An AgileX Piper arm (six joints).
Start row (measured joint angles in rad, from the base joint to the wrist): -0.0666 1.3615 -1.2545 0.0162 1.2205 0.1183
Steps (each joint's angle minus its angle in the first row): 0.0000 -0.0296 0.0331 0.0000 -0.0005 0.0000; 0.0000 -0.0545 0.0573 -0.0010 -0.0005 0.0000; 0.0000 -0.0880 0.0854 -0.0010 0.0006 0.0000; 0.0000 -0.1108 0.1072 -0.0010 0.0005 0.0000; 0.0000 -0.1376 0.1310 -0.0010 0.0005 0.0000; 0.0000 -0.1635 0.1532 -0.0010 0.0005 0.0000; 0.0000 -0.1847 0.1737 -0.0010 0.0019 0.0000; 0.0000 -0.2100 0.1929 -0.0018 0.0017 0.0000; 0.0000 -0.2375 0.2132 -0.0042 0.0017 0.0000; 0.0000 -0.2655 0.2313 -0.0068 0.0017 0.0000; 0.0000 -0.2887 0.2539 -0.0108 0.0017 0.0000; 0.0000 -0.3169 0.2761 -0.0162 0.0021 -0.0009; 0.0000 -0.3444 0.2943 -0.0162 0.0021 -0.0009
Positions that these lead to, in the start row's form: -0.0666 1.3319 -1.2214 0.0162 1.2200 0.1183; -0.0666 1.3070 -1.1972 0.0152 1.2200 0.1183; -0.0666 1.2735 -1.1691 0.0152 1.2211 0.1183; -0.0666 1.2507 -1.1473 0.0152 1.2210 0.1183; -0.0666 1.2239 -1.1235 0.0152 1.2210 0.1183; -0.0666 1.1980 -1.1013 0.0152 1.2210 0.1183; -0.0666 1.1768 -1.0808 0.0152 1.2224 0.1183; -0.0666 1.1515 -1.0616 0.0144 1.2222 0.1183; -0.0666 1.1240 -1.0413 0.0120 1.2222 0.1183; -0.0666 1.0960 -1.0232 0.0094 1.2222 0.1183; -0.0666 1.0728 -1.0006 0.0054 1.2222 0.1183; -0.0666 1.0446 -0.9784 0.0000 1.2226 0.1174; -0.0666 1.0171 -0.9602 0.0000 1.2226 0.1174
